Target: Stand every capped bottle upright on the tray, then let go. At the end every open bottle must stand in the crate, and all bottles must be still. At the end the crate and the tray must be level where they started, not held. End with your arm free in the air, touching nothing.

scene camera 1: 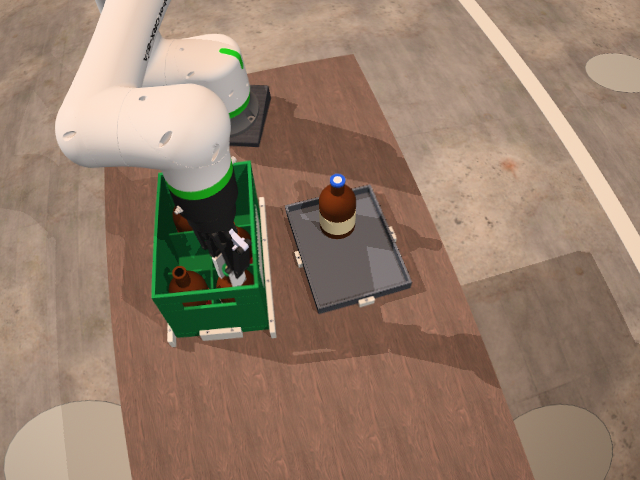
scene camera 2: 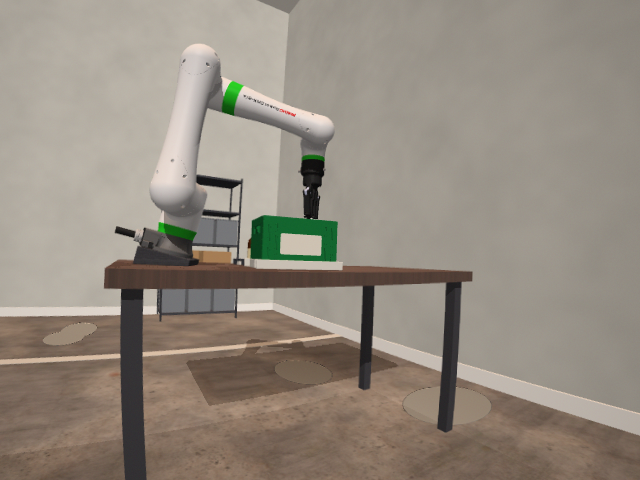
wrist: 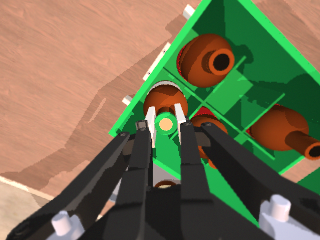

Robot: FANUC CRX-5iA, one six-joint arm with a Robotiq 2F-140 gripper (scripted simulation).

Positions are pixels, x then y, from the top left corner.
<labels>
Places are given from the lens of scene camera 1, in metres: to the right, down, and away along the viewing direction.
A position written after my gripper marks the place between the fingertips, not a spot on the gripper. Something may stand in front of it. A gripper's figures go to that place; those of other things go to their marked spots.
my gripper (scene camera 1: 232, 278): -0.15, 0.07, 0.96
green crate (scene camera 1: 176, 249): -0.29, 0.02, 1.10
grey tray (scene camera 1: 340, 272): 0.04, 0.06, 1.11
</labels>
